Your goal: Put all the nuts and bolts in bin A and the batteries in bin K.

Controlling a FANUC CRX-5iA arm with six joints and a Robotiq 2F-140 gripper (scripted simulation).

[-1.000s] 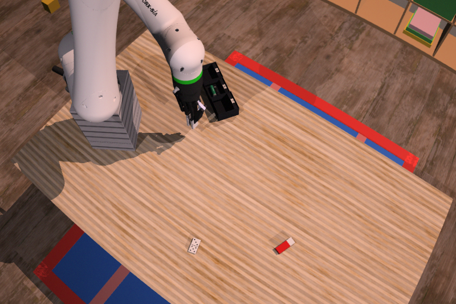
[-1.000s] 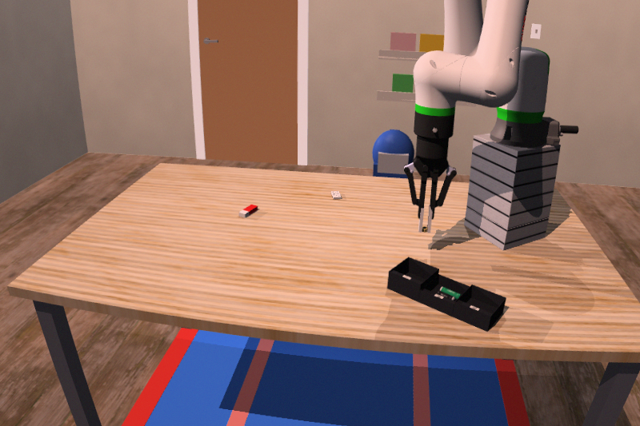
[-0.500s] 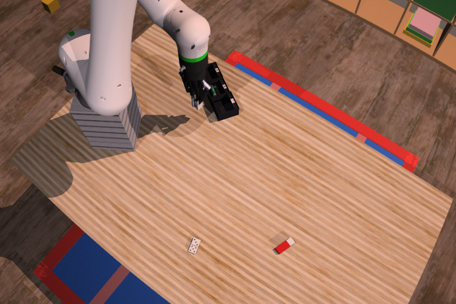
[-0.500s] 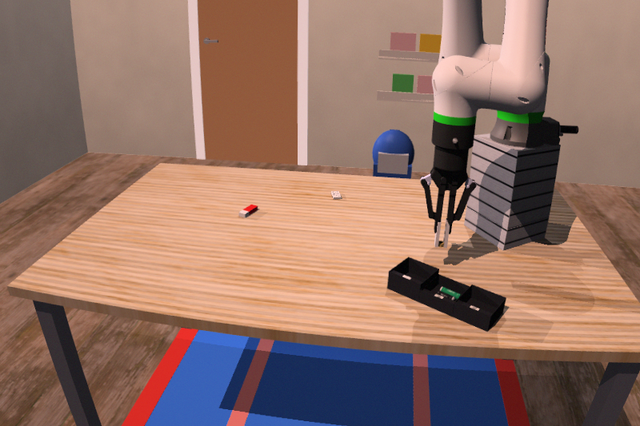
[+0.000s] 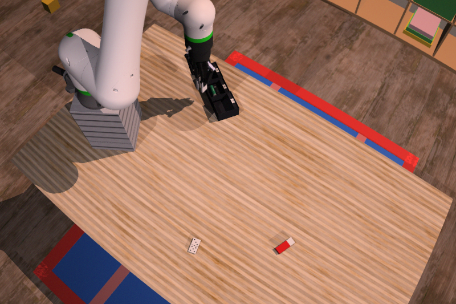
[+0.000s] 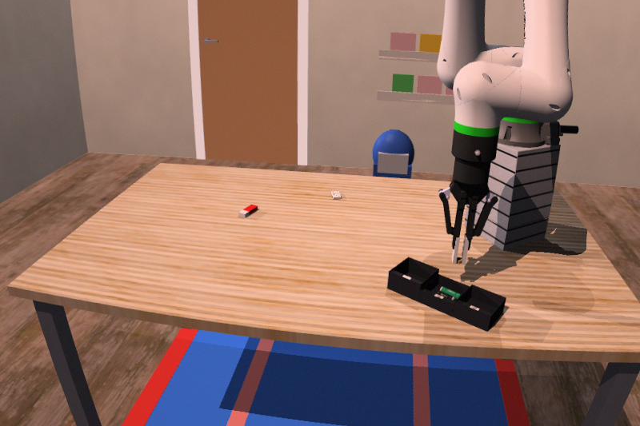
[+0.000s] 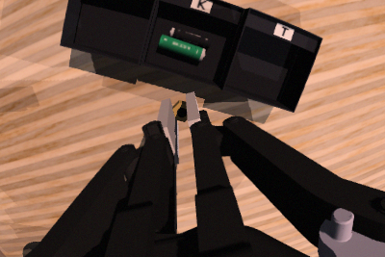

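Now: the green battery 90 mm below my hand, 50 mm to the left of it and 20 mm ahead of it. Also, from my hand: dark battery: 90 mm below, 50 mm to the left, 30 mm ahead; three joined black bins: 80 mm below, 50 mm to the left, 40 mm ahead; brass nut: 30 mm below.
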